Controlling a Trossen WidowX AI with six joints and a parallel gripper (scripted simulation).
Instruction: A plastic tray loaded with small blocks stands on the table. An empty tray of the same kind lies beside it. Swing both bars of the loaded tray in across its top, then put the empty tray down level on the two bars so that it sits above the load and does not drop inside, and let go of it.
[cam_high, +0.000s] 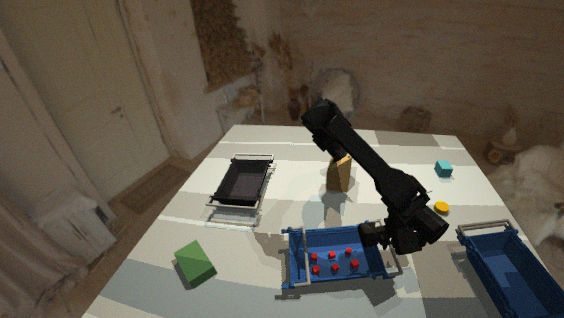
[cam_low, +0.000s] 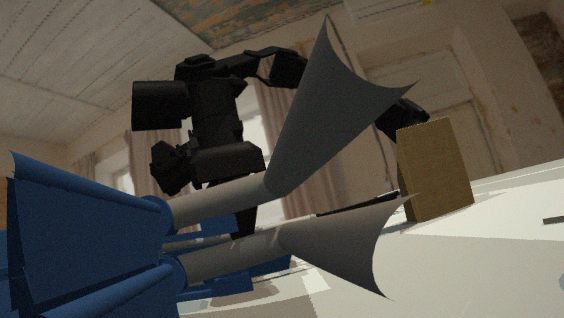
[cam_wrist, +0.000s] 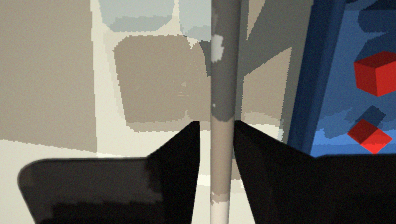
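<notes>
My gripper tip is now 530 mm to the left of the black tray, 160 mm past it and 10 mm below it. Also, from my gripper tip: yellow disc: 230 mm behind, 200 mm to the left, 20 mm below; teal cube: 460 mm behind, 240 mm to the left, 10 mm below; flat tan card: 360 mm behind, 100 mm to the left, 30 mm below.
</notes>
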